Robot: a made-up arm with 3 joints. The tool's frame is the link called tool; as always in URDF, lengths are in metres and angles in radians.
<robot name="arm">
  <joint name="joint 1" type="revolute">
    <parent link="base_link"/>
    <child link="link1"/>
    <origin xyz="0 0 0.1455"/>
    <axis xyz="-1 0 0"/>
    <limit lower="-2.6" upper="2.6"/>
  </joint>
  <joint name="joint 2" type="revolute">
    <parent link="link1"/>
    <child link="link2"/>
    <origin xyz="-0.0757 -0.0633 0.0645"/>
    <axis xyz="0 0 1"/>
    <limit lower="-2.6" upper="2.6"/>
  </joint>
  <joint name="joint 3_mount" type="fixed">
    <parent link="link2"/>
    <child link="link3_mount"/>
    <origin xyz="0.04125 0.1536 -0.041"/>
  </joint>
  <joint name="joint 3" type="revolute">
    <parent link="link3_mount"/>
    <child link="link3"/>
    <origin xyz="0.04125 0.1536 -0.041"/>
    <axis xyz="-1 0 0"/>
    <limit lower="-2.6" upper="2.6"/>
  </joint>
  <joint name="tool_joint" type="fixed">
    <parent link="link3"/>
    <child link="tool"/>
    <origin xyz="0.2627 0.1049 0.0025"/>
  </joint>
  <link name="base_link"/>
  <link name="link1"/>
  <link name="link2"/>
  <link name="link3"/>
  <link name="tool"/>
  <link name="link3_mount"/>
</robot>
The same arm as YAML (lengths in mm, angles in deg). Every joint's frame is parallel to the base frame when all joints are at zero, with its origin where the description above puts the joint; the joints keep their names.
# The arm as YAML. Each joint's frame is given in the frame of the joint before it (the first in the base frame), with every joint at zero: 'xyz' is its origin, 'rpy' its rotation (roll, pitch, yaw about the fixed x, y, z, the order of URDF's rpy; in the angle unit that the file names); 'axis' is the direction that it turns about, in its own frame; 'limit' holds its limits. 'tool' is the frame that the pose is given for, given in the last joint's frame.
units:
  length: mm
  angle: deg
joints:
  - name: joint 1
    type: revolute
    origin:
      xyz: [0.0, 0.0, 145.5]
      rpy: [0.0, 0.0, 0.0]
    axis: [-1.0, 0.0, 0.0]
    limit:
      lower: -148.97
      upper: 148.97
  - name: joint 2
    type: revolute
    origin:
      xyz: [-75.7, -63.3, 64.5]
      rpy: [0.0, 0.0, 0.0]
    axis: [0.0, 0.0, 1.0]
    limit:
      lower: -148.97
      upper: 148.97
  - name: joint 3
    type: revolute
    origin:
      xyz: [82.5, 307.2, -82.0]
      rpy: [0.0, 0.0, 0.0]
    axis: [-1.0, 0.0, 0.0]
    limit:
      lower: -148.97
      upper: 148.97
tool:
  origin:
    xyz: [262.7, 104.9, 2.5]
    rpy: [0.0, 0.0, 0.0]

